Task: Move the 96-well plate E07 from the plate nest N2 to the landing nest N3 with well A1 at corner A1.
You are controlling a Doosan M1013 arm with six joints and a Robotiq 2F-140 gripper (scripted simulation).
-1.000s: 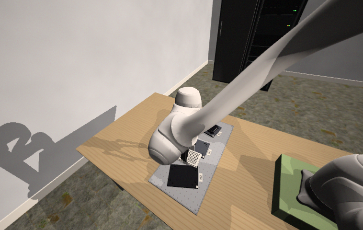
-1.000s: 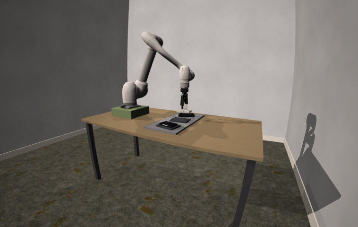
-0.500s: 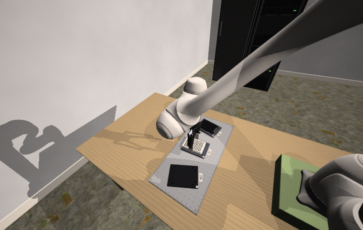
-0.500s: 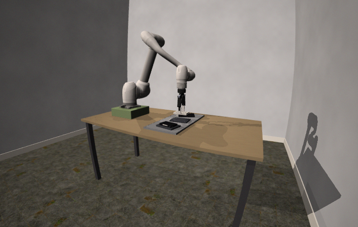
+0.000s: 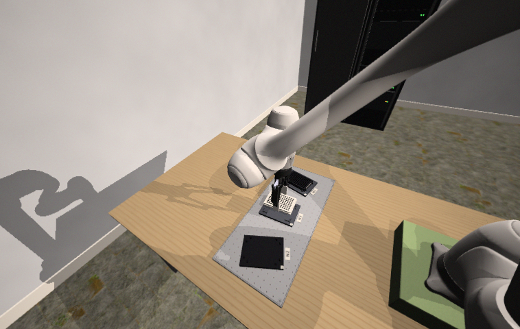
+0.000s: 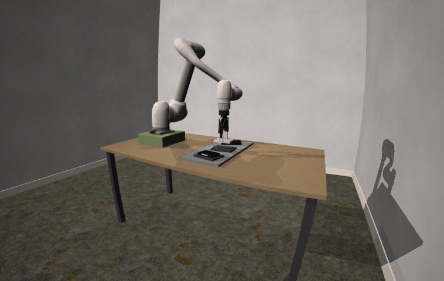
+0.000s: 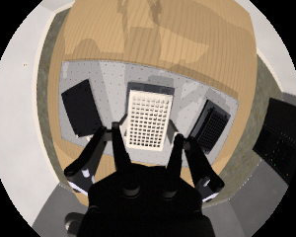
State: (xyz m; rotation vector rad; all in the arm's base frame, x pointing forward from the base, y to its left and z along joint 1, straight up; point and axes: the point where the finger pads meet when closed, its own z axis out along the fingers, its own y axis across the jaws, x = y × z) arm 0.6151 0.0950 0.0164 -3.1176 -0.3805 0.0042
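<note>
Right now my hand is 20 mm above the white 96-well plate E07. The rest, counted from my hand: landing nest N3: 80 mm below; n2 label: 140 mm to the left, 140 mm behind, 90 mm below; black plate E01: 200 mm to the right, 70 mm below, 30 mm ahead.
</note>
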